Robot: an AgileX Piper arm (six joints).
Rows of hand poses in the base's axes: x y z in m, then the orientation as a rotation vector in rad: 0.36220, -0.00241, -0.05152, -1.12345, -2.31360, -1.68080; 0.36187, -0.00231, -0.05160, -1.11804, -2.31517, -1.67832; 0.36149, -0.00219, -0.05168, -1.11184, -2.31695, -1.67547; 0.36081, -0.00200, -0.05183, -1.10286, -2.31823, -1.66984; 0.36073, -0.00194, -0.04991, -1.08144, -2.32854, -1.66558; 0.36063, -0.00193, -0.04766, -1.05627, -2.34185, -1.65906; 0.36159, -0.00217, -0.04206, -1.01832, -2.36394, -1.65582; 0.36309, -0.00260, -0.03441, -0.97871, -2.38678, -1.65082; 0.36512, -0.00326, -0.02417, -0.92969, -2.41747, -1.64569; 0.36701, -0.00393, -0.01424, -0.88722, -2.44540, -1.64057; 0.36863, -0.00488, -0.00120, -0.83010, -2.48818, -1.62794; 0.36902, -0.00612, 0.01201, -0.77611, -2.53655, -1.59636
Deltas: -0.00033, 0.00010, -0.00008, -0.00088, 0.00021, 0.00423; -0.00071, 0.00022, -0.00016, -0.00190, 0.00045, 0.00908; -0.00139, 0.00041, -0.00031, -0.00301, 0.00250, 0.01679; -0.00147, 0.00047, 0.00161, -0.00754, -0.00280, 0.03102; -0.00157, 0.00048, 0.00386, -0.01416, -0.00894, 0.04791; -0.00061, 0.00024, 0.00946, -0.02362, -0.02395, 0.07062; 0.00089, -0.00019, 0.01711, -0.03408, -0.03894, 0.09449; 0.00292, -0.00085, 0.02735, -0.04853, -0.06025, 0.12261; 0.00481, -0.00152, 0.03728, -0.06237, -0.07969, 0.14633; 0.00643, -0.00247, 0.05032, -0.08643, -0.10628, 0.17800; 0.00682, -0.00371, 0.06353, -0.12078, -0.12537, 0.21143
